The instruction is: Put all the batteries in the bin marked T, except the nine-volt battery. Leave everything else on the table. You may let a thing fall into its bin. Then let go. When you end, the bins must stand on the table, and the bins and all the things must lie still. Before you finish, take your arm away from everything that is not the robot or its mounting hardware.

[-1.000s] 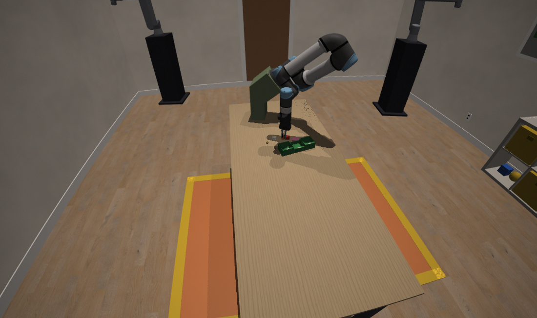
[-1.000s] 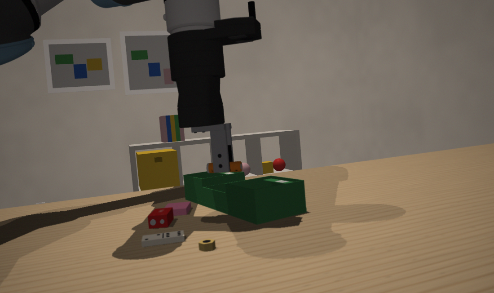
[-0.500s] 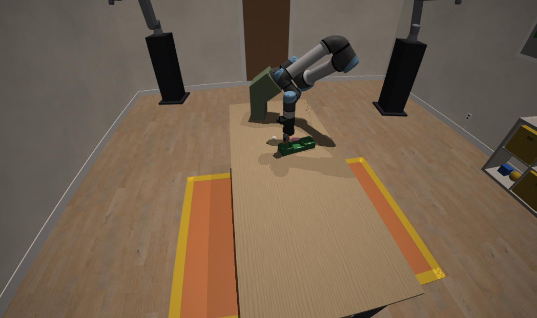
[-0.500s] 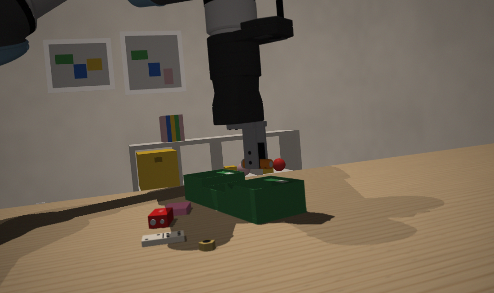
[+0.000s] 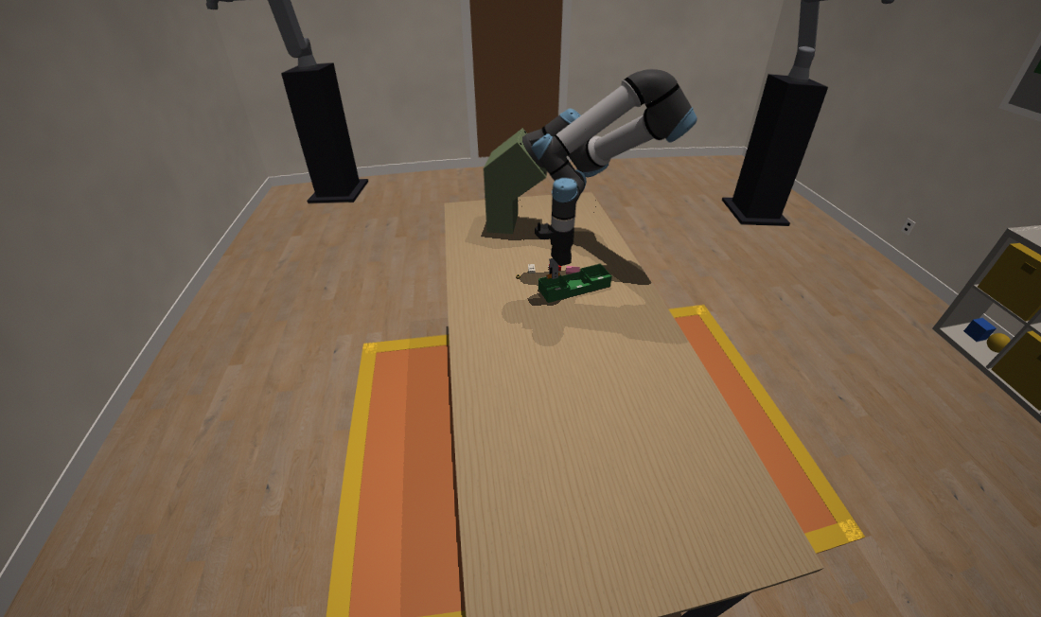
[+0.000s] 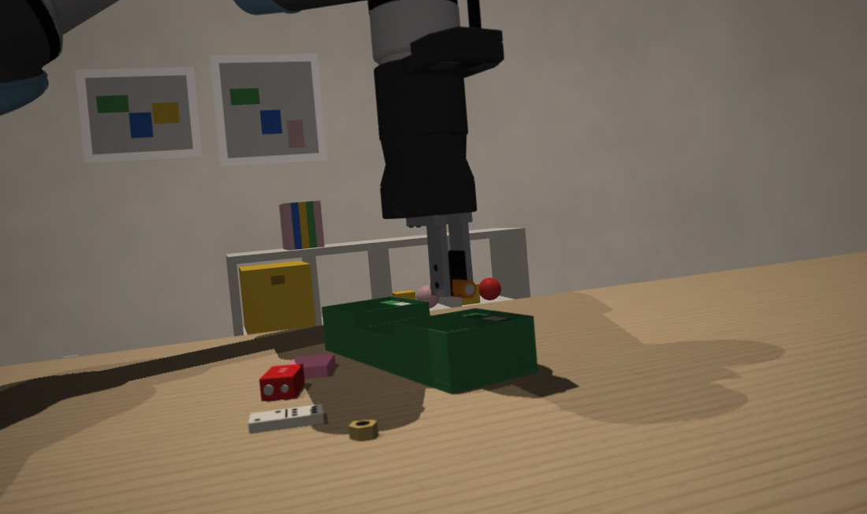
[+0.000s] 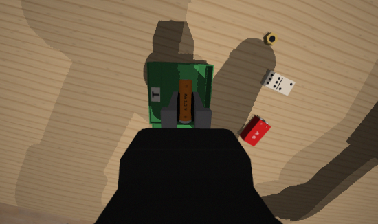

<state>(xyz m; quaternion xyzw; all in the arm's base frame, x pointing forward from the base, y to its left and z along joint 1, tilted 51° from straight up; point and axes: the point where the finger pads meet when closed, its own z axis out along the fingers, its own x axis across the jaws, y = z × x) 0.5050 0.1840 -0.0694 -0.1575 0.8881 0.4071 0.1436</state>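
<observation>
My gripper is now 1 cm above the orange cylindrical battery. Round my hand: joined green bins 3 cm behind, 8 cm to the left, 6 cm below; then pink block 12 cm behind, 8 cm to the left, 8 cm below; then red nine-volt battery 15 cm behind, 1 cm to the left, 8 cm below.
</observation>
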